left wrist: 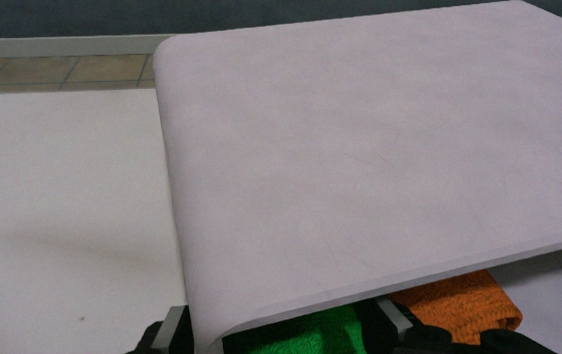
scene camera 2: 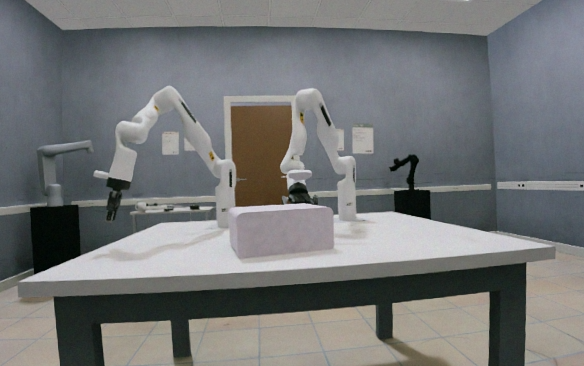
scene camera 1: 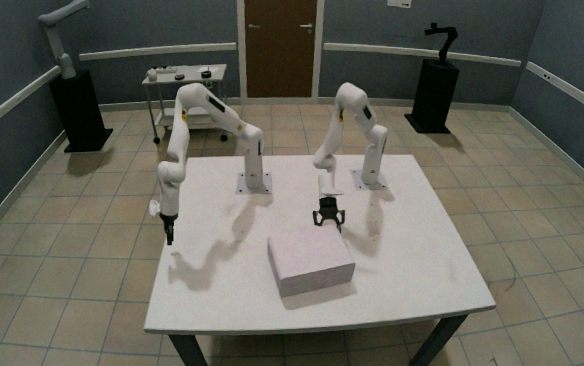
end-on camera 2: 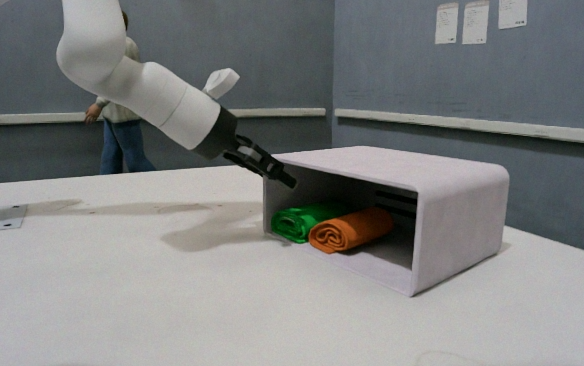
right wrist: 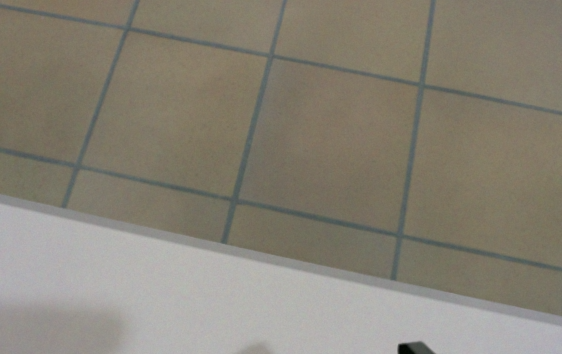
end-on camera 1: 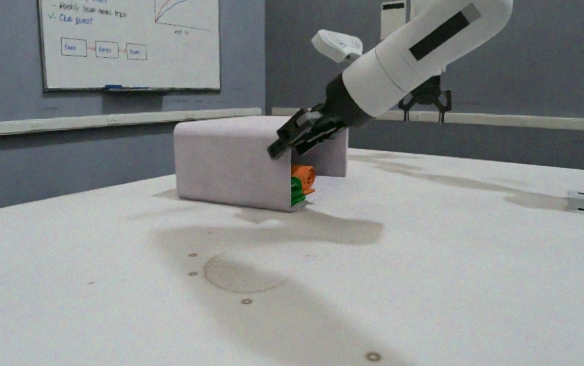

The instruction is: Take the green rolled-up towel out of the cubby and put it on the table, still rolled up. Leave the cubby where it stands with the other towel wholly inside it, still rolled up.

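The lilac cubby stands on the table with its mouth toward the arm bases. The green rolled towel lies inside against one side wall. The orange rolled towel lies rolled beside it. My left gripper is open and tilted down at the mouth, above the green towel. One finger is outside that side wall, the other inside it. My right gripper is open, high near a table edge.
The cubby's roof edge and side wall are close to the left fingers. The white table carries both arm bases. A trolley and two black pedestals stand on the floor beyond. A person stands behind the left arm.
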